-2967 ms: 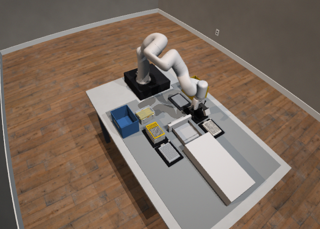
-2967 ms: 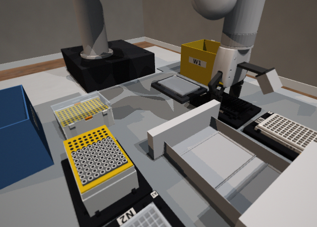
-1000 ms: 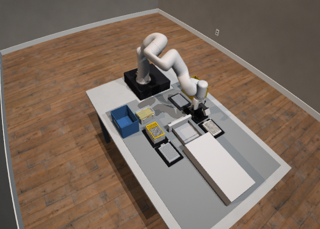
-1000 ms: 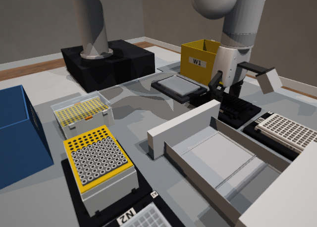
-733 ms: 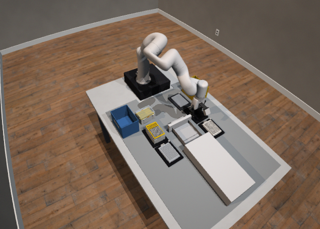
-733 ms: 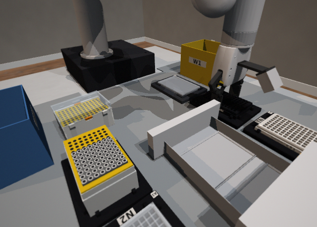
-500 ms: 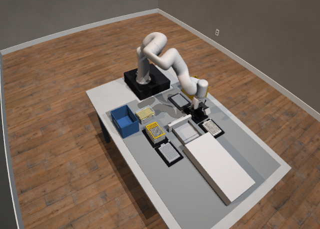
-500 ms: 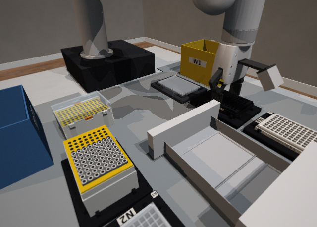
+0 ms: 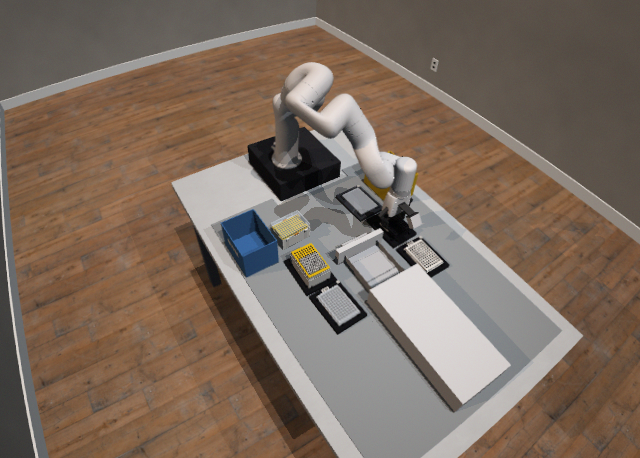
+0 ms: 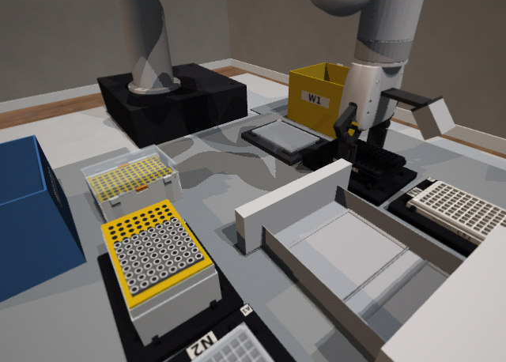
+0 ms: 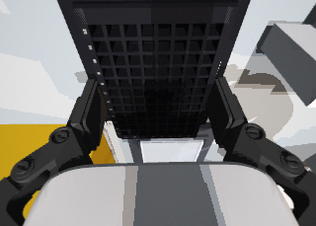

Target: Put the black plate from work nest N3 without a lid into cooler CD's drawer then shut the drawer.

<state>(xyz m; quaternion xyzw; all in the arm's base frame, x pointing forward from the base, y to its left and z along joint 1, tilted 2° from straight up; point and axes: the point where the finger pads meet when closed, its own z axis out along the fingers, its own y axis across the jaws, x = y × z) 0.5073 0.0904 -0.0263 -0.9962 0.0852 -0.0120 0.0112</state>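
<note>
The black plate is 10 mm below my hand. Round my hand: white cooler CD (240 mm to the right, 240 mm ahead, 20 mm below); then yellow bin W1 (170 mm to the left, 150 mm behind, 10 mm below); then white plate (180 mm ahead, 30 mm to the right, 30 mm below).
</note>
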